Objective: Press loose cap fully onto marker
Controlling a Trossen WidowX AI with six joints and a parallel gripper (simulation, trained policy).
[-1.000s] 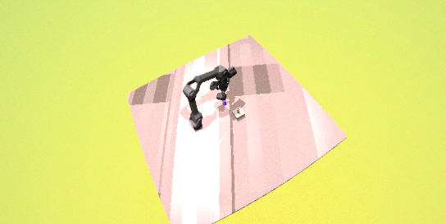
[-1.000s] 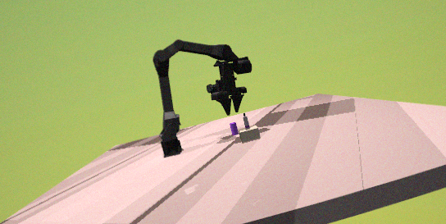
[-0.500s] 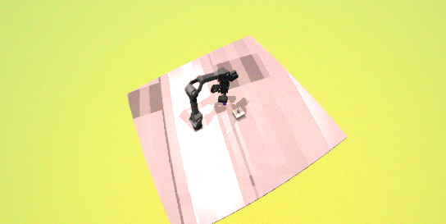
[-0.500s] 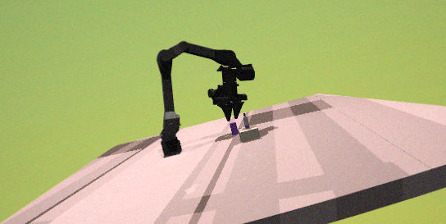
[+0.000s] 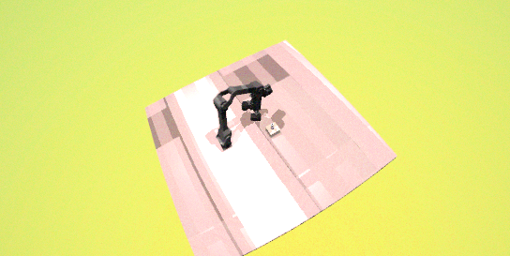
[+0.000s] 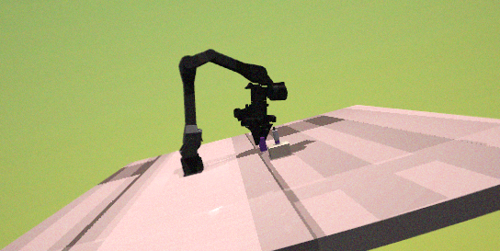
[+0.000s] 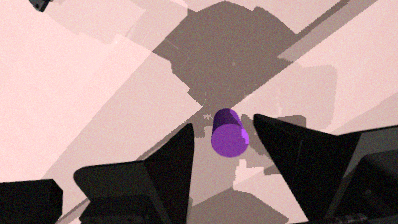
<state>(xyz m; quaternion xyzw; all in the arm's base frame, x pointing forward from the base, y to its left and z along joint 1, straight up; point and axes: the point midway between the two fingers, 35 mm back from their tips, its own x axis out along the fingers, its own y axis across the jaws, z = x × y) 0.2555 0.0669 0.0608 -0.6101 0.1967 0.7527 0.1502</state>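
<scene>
The holder block is 5 cm ahead of my gripper tip, 14 cm to the right of it and 1 cm below it. From my gripper tip the other things lie so: purple cap: 1 cm ahead.
</scene>
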